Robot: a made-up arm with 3 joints. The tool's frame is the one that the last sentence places. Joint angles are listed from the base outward.
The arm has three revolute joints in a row. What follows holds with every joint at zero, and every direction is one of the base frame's. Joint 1 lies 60.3 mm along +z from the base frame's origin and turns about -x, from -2.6 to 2.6 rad. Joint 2 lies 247.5 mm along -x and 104 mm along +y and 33.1 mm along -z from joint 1 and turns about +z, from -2.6 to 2.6 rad. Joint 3 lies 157.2 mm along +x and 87.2 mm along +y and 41.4 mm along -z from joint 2 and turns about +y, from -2.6 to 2.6 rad. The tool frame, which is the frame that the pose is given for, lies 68.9 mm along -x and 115.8 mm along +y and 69.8 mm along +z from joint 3; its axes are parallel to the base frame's.
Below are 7 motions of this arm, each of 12 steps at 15 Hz.
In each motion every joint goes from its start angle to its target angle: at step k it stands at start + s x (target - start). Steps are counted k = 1, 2, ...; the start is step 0. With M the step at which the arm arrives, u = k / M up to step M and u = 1 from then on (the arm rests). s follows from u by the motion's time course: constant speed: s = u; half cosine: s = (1 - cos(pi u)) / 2; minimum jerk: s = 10 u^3 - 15 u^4 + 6 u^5.
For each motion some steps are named. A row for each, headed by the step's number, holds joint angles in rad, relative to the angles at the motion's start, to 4 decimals.
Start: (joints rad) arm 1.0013 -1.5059 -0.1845
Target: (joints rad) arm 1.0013 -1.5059 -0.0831
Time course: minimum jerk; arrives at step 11
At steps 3, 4, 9, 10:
3: 0.0000 0.0000 0.0131
4: 0.0000 0.0000 0.0260
9: 0.0000 0.0000 0.0968
10: 0.0000 0.0000 0.1007

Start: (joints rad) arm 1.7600 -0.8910 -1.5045
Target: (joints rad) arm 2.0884 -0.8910 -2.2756
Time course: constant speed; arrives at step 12
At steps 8, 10, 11, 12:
8: 0.2189 0.0000 -0.5141
10: 0.2737 0.0000 -0.6426
11: 0.3010 0.0000 -0.7068
12: 0.3284 0.0000 -0.7711

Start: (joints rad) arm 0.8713 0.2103 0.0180
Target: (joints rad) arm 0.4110 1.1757 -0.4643
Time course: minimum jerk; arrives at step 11
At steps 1, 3, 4, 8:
1: -0.0030 0.0063 -0.0031
3: -0.0593 0.1245 -0.0622
4: -0.1182 0.2478 -0.1238
8: -0.4010 0.8409 -0.4201

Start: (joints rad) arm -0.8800 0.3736 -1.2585
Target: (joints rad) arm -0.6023 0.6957 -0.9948
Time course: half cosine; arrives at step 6
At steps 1, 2, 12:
1: 0.0186 0.0216 0.0177
2: 0.0694 0.0805 0.0659
12: 0.2777 0.3221 0.2637

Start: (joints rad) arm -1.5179 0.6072 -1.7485
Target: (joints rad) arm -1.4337 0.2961 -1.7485
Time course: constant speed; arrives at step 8
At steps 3, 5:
3: 0.0316 -0.1167 0.0000
5: 0.0526 -0.1944 0.0000

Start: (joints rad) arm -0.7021 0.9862 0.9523
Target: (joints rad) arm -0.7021 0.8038 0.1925
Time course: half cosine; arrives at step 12
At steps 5, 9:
5: 0.0000 -0.0676 -0.2816
9: 0.0000 -0.1557 -0.6485

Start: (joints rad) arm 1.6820 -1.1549 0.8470
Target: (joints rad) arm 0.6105 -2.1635 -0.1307
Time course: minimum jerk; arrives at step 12
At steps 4, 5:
4: -0.2249 -0.2117 -0.2052
5: -0.3714 -0.3496 -0.3389

